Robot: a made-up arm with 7 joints.
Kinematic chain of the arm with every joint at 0, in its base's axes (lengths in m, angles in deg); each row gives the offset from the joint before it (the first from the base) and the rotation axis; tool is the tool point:
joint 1: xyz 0 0 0.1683 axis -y
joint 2: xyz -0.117 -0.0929 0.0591 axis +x
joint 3: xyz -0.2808 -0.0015 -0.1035 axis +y
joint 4: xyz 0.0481 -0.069 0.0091 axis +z
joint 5: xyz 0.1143 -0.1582 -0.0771 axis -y
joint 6: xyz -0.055 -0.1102 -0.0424 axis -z
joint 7: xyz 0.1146 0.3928 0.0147 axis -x
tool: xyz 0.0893 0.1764 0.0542
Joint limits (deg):
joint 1: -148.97..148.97
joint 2: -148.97..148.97
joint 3: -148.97..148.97
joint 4: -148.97..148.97
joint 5: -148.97..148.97
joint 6: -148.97..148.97
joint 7: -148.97..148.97
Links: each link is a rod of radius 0.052 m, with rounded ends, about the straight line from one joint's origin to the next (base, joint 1, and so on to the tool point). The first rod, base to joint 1, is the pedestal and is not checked.
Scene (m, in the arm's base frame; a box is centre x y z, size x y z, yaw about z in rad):
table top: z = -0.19
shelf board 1: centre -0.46 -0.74 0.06 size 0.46 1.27 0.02 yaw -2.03
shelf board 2: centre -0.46 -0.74 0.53 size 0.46 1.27 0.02 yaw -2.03
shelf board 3: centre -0.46 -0.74 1 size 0.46 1.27 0.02 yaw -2.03
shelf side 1: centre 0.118 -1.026 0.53 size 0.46 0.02 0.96 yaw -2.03
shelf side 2: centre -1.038 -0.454 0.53 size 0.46 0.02 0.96 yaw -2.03
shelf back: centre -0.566 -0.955 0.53 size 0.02 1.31 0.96 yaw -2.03
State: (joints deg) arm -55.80 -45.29 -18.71 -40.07 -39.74 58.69 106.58
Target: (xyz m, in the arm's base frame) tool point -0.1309 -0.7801 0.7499
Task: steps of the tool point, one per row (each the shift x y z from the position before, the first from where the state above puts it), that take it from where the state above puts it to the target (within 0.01 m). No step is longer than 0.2 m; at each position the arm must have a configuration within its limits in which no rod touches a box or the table.
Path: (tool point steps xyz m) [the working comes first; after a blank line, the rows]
Joints at the target: -57.99 -63.61 4.60 -54.90 -47.69 71.59 119.60
Straight joint move there: touches shelf board 2.

1: 0.0561 0.0729 -0.0112
2: 0.0392 0.0790 0.0014
3: 0.0199 0.0809 0.0098
4: 0.0166 -0.0532 0.1375
5: -0.0108 -0.0033 0.1632
6: -0.0500 0.0524 0.1645
7: -0.0147 -0.1103 -0.0156
8: -0.0442 -0.0831 -0.0056
9: -0.0603 -0.0478 0.0212

